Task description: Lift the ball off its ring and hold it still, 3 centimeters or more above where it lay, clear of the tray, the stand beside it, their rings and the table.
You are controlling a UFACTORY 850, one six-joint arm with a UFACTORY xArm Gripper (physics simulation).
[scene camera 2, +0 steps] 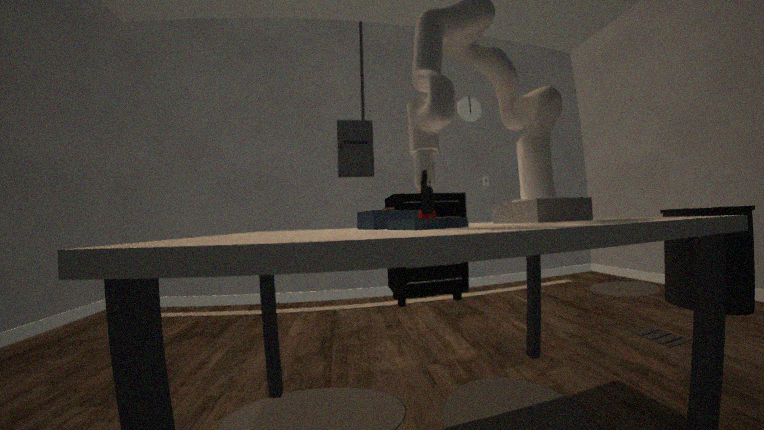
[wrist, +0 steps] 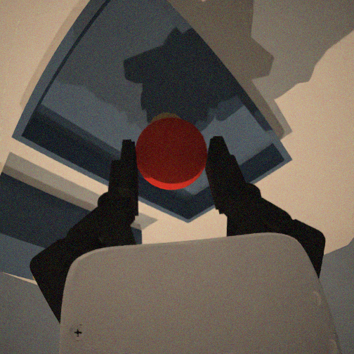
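Observation:
The red ball sits low inside the blue tray. Part of its yellow-brown ring shows just past the ball in the wrist view; the rest is hidden beneath it. My gripper points down over the tray and is shut on the ball, one black fingertip against each side. In the scene view the fingers reach down to the ball at the tray's wall height. The blue stand is beside the tray. Its ring is not visible in the wrist view.
The tray and stand rest on the pale table. The tray's walls rise around the ball, with a near corner close below the fingers in the wrist view. The arm's base block stands at the right on the table. A black cabinet is behind it.

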